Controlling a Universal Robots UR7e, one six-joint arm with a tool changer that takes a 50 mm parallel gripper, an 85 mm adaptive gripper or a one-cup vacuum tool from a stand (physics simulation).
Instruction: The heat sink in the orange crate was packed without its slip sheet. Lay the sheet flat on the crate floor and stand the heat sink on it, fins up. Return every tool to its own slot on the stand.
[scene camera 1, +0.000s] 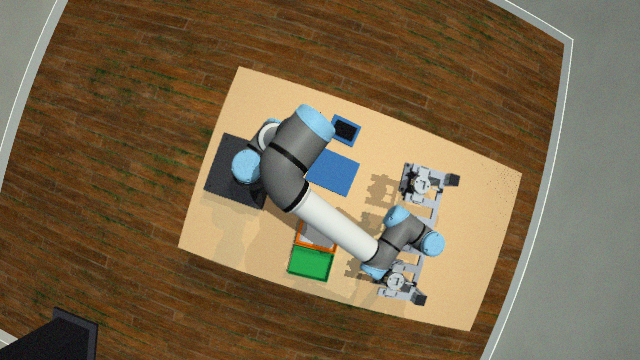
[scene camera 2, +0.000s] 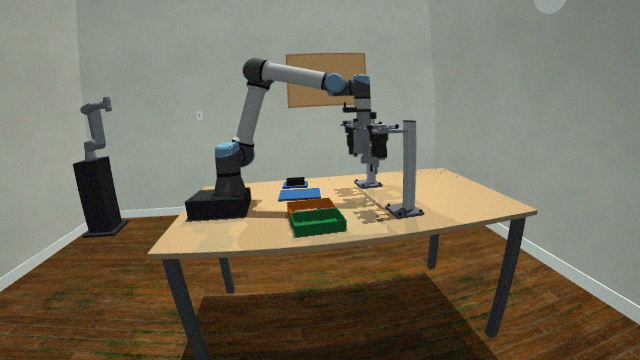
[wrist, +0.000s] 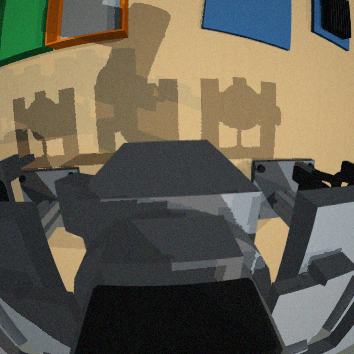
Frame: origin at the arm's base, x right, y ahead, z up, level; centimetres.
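Seen in the pictures: hand at its tool point: (scene camera 2: 363, 122); arm's base at its link origin: (scene camera 2: 230, 193).
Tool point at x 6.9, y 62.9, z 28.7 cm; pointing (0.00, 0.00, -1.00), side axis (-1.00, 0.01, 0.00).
Offsets run from my tool point to a thing's top centre. "*": to the spot under its first point. Level surfaces: height alone.
The black heat sink @(dx -36.2, dy -28.6, dz -32.0 cm) (scene camera 1: 345, 129) (scene camera 2: 295, 180) (wrist: 336, 17) stands fins up on a small blue tray (scene camera 1: 356, 135), outside the orange crate @(dx +12.4, dy -28.1, dz -31.7 cm) (scene camera 1: 316, 248) (scene camera 2: 317, 204) (wrist: 85, 41). A flat grey sheet @(dx +12.5, dy -28.0, dz -35.5 cm) (scene camera 1: 307, 232) (wrist: 90, 20) covers the crate floor, partly in shadow. My arm's tool (scene camera 2: 369, 159) is upright at the middle slot of the tool stand (scene camera 1: 436, 210) (scene camera 2: 409, 170) (wrist: 265, 172). The wrist hides it in the top view, and its working end is hidden behind its body in the wrist view. Other tools @(* dx -18.1, dy +0.2, dz -1.2 cm) (scene camera 1: 421, 184) @(* dx +18.4, dy +0.3, dz -1.2 cm) (scene camera 1: 395, 281) sit in the two outer slots.
A green bin @(dx +26.6, dy -28.1, dz -31.7 cm) (scene camera 1: 310, 276) (scene camera 2: 320, 228) (wrist: 25, 54) adjoins the orange crate. A flat blue mat @(dz -35.0 cm) (scene camera 1: 334, 172) (scene camera 2: 300, 194) (wrist: 247, 22) lies between the crate and the heat sink's tray. The stand's two posts and docked tools flank my wrist closely.
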